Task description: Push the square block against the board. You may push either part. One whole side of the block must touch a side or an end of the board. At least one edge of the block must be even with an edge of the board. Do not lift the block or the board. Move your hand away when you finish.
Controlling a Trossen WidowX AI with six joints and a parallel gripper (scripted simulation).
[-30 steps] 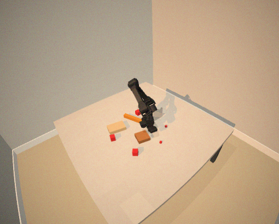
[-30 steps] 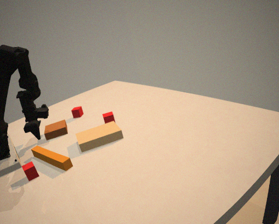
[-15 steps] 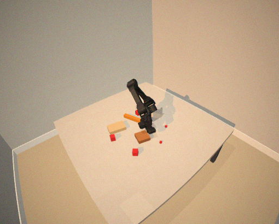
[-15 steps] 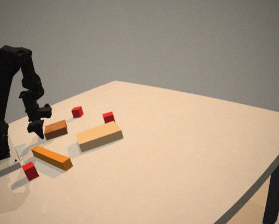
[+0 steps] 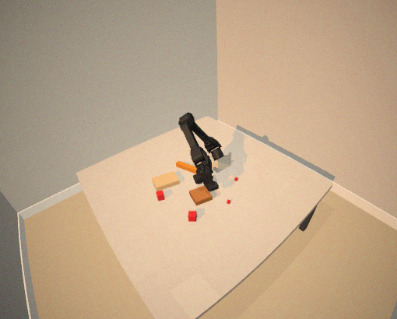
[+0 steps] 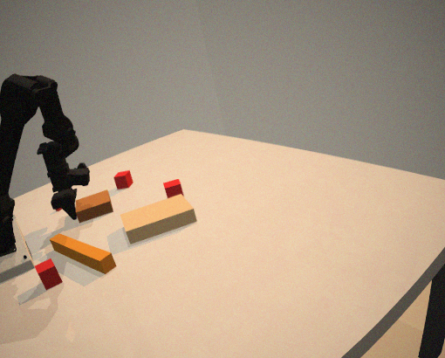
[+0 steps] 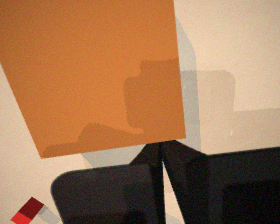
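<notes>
Now: gripper tip 7 cm short of the brown square block, 2 cm to the right of it and 1 cm below it. Also, from my gripper tip: long orange bar (2 cm behind, 22 cm to the right, 1 cm above); then tan board (17 cm ahead, 21 cm to the right, 1 cm above).
</notes>
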